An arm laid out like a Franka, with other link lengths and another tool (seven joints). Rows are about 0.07 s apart.
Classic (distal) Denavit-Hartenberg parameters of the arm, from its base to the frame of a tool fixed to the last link. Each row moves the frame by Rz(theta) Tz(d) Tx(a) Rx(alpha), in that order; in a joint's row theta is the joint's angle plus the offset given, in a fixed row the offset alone. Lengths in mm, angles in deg.
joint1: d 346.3  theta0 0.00  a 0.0  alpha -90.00
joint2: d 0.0  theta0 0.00  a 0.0  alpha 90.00
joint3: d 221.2  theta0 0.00  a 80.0  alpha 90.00
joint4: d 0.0  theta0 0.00  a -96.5  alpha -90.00
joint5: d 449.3  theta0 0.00  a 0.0  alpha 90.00
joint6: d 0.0  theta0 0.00  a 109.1  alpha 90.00
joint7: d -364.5  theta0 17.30  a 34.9  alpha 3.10
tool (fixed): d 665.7  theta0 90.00  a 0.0  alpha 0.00
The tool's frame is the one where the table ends.
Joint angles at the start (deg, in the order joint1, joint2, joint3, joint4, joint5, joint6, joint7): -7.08 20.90 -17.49 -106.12 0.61 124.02 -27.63
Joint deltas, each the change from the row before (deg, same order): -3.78 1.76 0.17 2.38 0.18 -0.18 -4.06; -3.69 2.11 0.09 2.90 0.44 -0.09 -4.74; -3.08 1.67 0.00 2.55 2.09 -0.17 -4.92; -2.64 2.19 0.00 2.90 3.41 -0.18 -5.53; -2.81 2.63 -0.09 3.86 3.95 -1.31 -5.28; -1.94 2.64 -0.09 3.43 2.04 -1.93 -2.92; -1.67 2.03 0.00 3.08 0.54 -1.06 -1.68; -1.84 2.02 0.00 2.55 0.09 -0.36 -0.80; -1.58 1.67 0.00 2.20 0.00 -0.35 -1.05; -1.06 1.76 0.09 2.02 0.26 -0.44 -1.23
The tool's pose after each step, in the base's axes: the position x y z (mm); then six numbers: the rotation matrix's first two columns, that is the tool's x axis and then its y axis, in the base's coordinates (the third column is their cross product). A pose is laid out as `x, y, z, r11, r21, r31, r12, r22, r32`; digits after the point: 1 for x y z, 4 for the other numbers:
632.2, -309.6, 33.4, -0.2263, -0.9733, 0.0396, -0.9722, 0.2282, 0.0523
621.4, -350.3, 35.5, -0.2062, -0.9776, 0.0422, -0.9769, 0.2081, 0.0479
613.8, -380.3, 39.9, -0.1903, -0.9815, 0.0232, -0.9810, 0.1910, 0.0329
610.5, -402.5, 42.0, -0.1663, -0.9860, -0.0092, -0.9860, 0.1662, 0.0092
606.2, -425.1, 46.0, -0.1507, -0.9874, -0.0486, -0.9883, 0.1516, -0.0151
598.9, -439.7, 43.2, -0.1431, -0.9869, -0.0743, -0.9894, 0.1444, -0.0126
594.1, -457.0, 45.1, -0.1378, -0.9876, -0.0745, -0.9901, 0.1393, -0.0149
585.2, -478.1, 42.8, -0.1486, -0.9866, -0.0670, -0.9886, 0.1499, -0.0145
576.8, -495.6, 41.5, -0.1506, -0.9868, -0.0597, -0.9883, 0.1517, -0.0139
572.1, -504.7, 37.0, -0.1419, -0.9881, -0.0600, -0.9897, 0.1428, -0.0110

